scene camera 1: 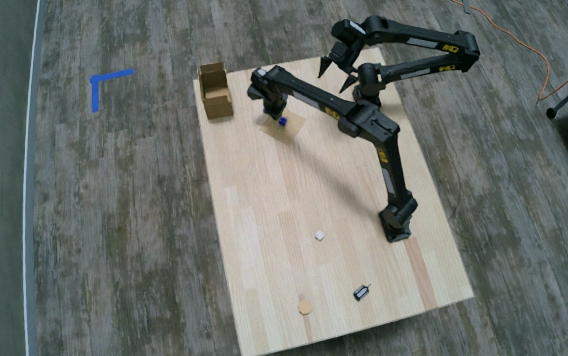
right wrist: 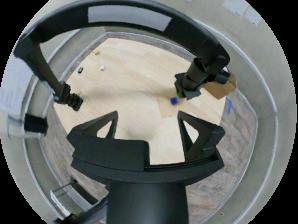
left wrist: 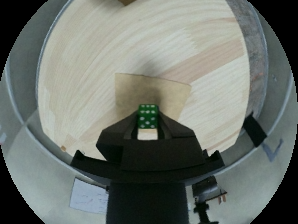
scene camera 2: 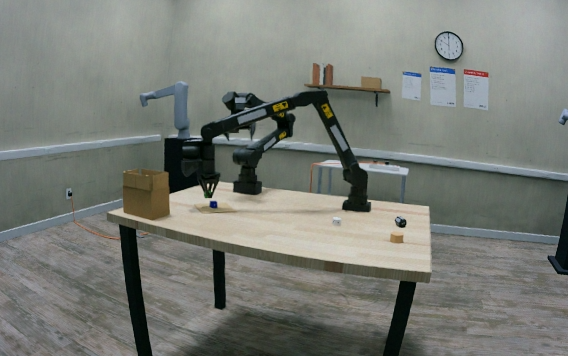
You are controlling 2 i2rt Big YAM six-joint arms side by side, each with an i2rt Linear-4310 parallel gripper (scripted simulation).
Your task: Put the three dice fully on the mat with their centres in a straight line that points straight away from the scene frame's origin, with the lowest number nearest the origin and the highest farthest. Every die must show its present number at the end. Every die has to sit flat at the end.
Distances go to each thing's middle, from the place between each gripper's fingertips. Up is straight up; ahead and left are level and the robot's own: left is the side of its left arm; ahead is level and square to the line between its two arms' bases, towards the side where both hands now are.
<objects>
Now: the tan mat (scene camera 1: 286, 134) 5 cm below my left hand, 2 cm behind it and 1 cm to the left of it.
My right hand is 16 cm short of the tan mat and 26 cm above it.
</objects>
